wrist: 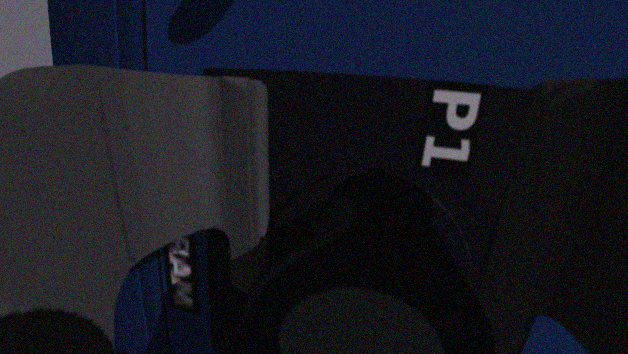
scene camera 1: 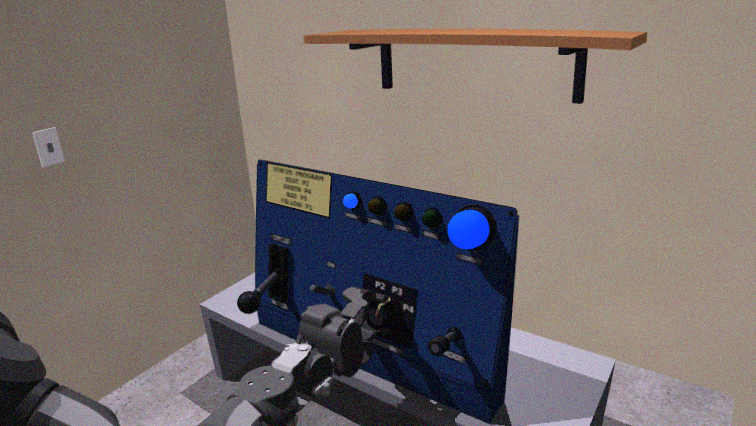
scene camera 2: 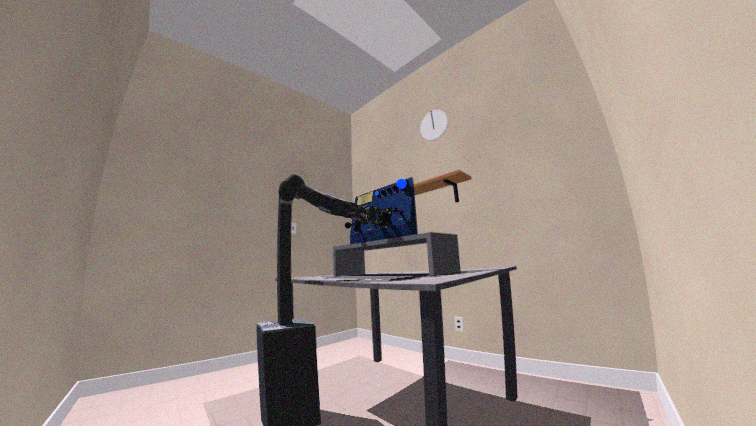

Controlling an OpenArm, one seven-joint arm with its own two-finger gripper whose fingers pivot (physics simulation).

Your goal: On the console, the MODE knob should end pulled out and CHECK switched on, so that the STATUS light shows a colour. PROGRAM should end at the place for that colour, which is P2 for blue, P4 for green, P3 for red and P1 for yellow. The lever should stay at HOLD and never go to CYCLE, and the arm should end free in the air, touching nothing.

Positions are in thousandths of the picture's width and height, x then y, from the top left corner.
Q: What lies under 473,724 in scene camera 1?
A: My gripper.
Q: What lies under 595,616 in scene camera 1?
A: A blue console.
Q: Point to a blue console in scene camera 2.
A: At 530,459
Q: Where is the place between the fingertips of my gripper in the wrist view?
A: At 584,578
